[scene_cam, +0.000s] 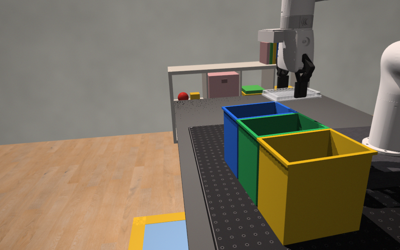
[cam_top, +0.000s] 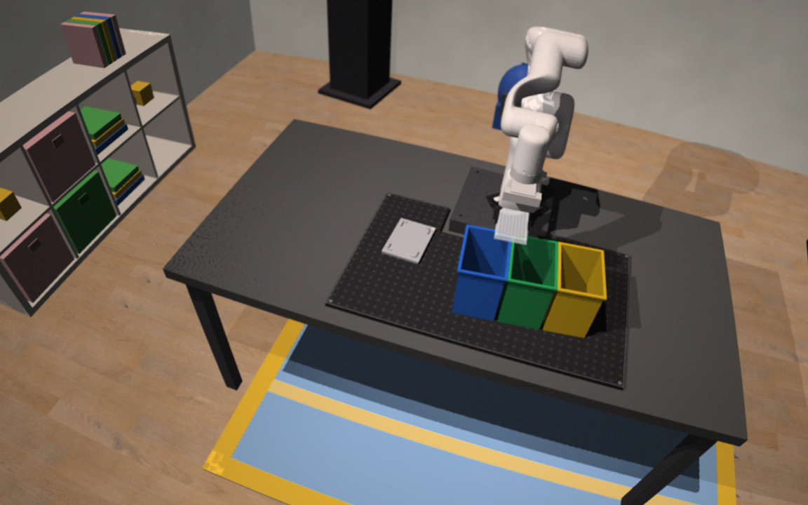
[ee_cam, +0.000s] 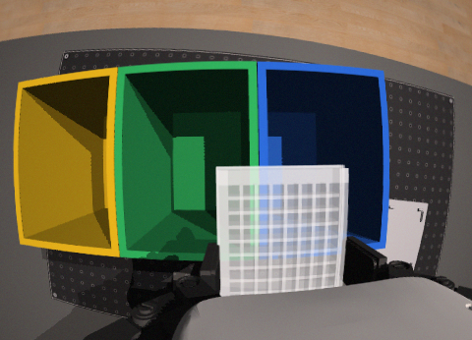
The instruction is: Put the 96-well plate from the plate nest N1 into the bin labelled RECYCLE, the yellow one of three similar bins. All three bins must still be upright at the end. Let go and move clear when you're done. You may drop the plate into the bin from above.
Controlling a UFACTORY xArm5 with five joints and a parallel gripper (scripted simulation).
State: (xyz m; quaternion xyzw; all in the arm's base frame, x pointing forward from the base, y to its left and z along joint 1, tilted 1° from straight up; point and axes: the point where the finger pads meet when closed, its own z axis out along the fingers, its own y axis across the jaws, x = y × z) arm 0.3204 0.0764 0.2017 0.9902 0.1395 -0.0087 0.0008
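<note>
Now: the yellow bin 1 cm ahead of my hand, 22 cm to the left of it and 15 cm below it. Round my hand: blue bin: 8 cm ahead, 4 cm to the right, 15 cm below; then green bin: 4 cm ahead, 9 cm to the left, 15 cm below; then white 96-well plate: 1 cm below.
</note>
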